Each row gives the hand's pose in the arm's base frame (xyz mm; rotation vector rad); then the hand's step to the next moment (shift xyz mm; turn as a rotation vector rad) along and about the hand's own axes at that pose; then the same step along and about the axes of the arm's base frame.
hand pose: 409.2 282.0 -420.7 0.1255 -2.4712 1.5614
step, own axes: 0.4 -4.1 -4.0 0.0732 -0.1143 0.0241
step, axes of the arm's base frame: 0.9 1.8 5.4 -0.0533 -0.0681 0.1074
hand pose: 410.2 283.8 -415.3 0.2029 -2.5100 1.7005
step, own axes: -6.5 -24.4 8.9 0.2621 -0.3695 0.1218
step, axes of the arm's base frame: 10.4 -16.9 18.0 -0.1977 -0.2623 0.3349
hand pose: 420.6 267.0 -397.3 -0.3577 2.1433 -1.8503
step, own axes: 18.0 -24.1 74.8 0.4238 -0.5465 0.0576
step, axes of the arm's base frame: 11.1 -78.8 12.7 -0.3716 -0.2887 0.5100
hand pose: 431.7 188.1 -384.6 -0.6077 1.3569 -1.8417
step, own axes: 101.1 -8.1 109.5 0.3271 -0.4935 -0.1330
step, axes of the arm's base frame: 18.2 -143.4 37.2 -0.4397 -0.1082 0.4039
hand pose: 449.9 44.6 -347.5 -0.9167 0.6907 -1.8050
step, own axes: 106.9 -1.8 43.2 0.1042 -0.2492 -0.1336
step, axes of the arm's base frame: 7.6 -100.6 55.8 -0.2615 0.0056 0.1496
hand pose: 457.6 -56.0 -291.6 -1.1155 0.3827 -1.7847
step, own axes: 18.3 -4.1 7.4 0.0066 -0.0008 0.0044
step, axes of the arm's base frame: 1.6 -11.9 16.2 0.0024 -0.0043 0.0063
